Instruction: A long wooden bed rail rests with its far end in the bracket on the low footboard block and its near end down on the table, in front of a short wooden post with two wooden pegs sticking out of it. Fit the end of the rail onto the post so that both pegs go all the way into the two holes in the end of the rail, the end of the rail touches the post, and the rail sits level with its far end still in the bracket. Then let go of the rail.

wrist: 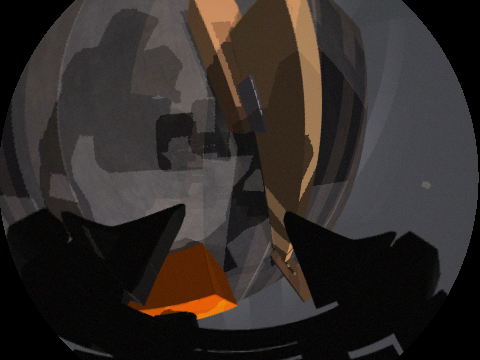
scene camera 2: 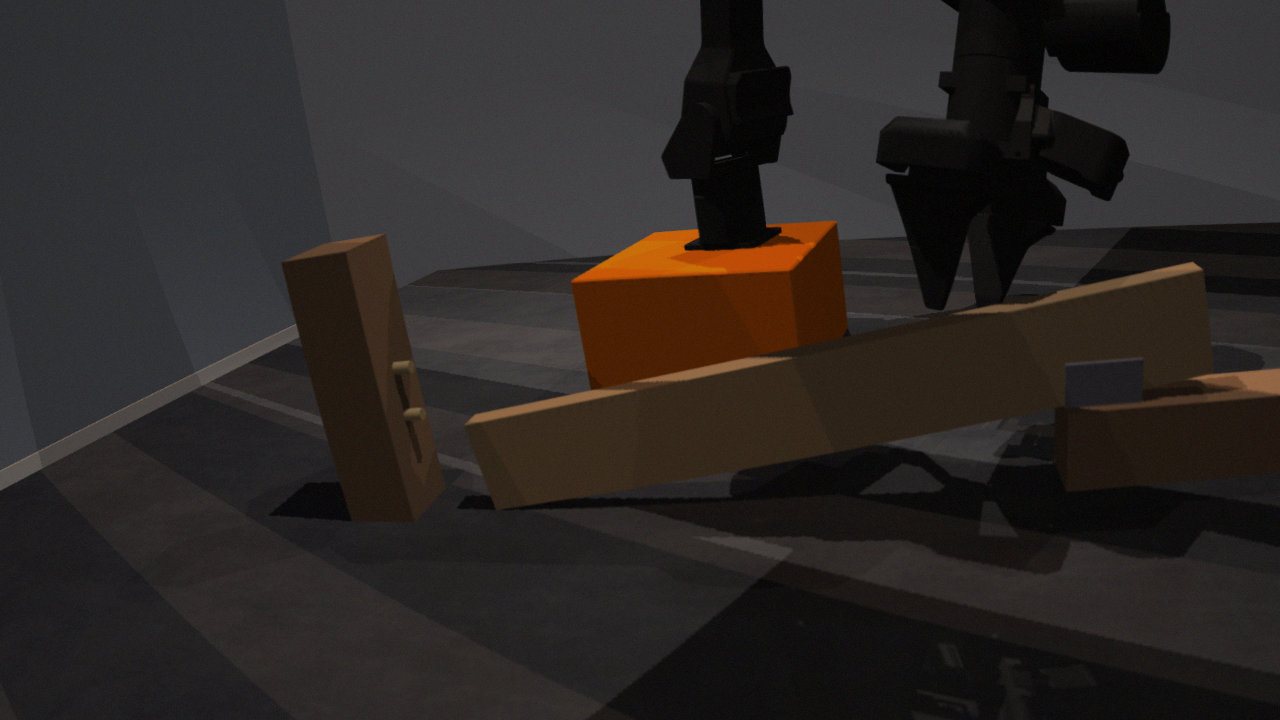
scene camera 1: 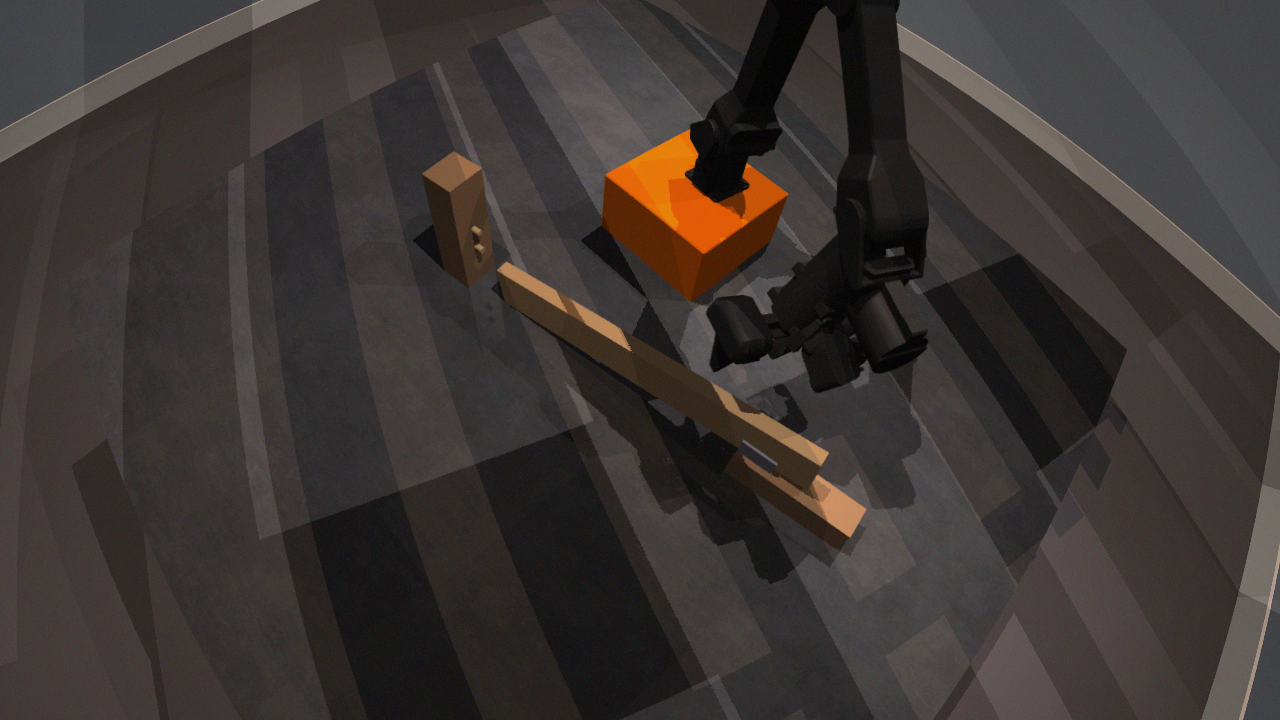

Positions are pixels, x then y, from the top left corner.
Scene:
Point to a wooden rail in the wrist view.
280, 51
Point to a wooden rail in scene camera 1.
800, 460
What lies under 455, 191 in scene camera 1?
An upright post.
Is the gripper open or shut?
Open.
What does the gripper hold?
Nothing.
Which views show the gripper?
The wrist view, scene camera 2 and scene camera 1: all of them.

